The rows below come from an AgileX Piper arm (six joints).
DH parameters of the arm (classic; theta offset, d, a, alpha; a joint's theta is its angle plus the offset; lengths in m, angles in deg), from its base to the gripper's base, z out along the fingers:
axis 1: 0 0.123 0 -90
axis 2: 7.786 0 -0.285 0
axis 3: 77.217 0 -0.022 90
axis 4: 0 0.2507 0 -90
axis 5: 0 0 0 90
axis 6: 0 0.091 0 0
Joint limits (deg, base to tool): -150..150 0..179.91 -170..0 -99.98..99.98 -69.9..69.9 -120..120
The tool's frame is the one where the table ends.
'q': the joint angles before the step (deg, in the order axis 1, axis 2, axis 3, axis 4, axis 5, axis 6). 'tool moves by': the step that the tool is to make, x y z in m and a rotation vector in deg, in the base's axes. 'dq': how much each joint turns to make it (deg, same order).
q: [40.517, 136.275, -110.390, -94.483, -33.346, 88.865]
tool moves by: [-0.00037, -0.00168, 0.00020, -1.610, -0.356, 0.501]
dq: [-0.101, -0.291, 0.000, -3.172, -0.160, 1.914]
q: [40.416, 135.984, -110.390, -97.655, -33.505, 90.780]
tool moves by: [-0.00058, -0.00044, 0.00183, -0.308, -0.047, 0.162]
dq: [0.000, -0.275, 0.002, -0.944, -0.120, 0.767]
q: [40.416, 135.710, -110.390, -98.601, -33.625, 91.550]
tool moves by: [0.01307, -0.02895, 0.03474, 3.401, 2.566, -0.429]
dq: [-3.999, -3.865, 0.209, -0.862, -5.237, 4.672]
